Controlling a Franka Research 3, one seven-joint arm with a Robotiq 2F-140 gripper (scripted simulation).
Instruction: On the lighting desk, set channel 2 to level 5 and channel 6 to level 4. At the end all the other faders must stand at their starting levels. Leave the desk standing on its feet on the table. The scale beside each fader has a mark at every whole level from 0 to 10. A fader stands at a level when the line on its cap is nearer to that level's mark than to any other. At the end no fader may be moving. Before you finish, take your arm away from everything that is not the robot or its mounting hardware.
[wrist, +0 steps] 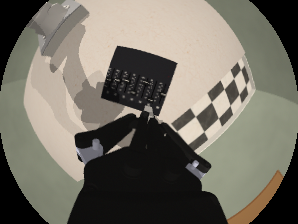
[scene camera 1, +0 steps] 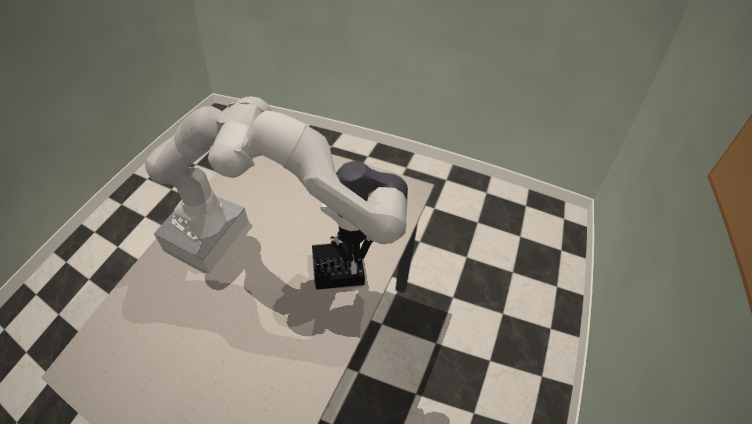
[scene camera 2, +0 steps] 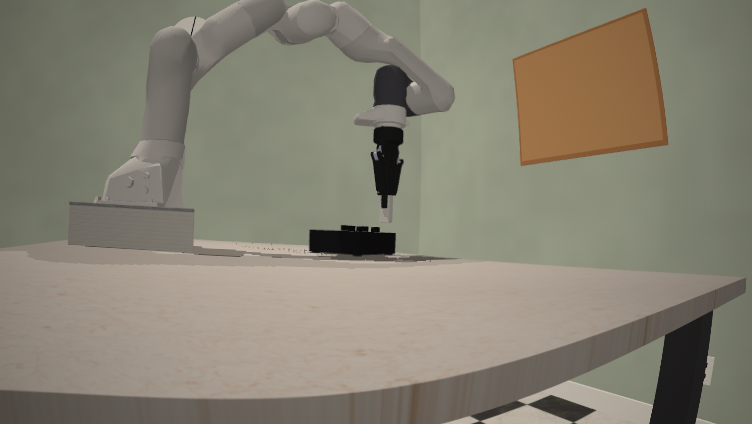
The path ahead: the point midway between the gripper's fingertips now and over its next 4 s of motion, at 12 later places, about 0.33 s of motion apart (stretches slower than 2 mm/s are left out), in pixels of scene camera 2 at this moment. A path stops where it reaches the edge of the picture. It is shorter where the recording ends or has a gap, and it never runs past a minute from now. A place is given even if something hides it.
The gripper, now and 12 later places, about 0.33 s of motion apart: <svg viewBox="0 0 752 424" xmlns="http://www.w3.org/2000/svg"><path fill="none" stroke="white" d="M385 222L385 223L385 224L385 224L385 224L384 225L384 228L384 229L383 229L383 229L381 229L379 229L378 229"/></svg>
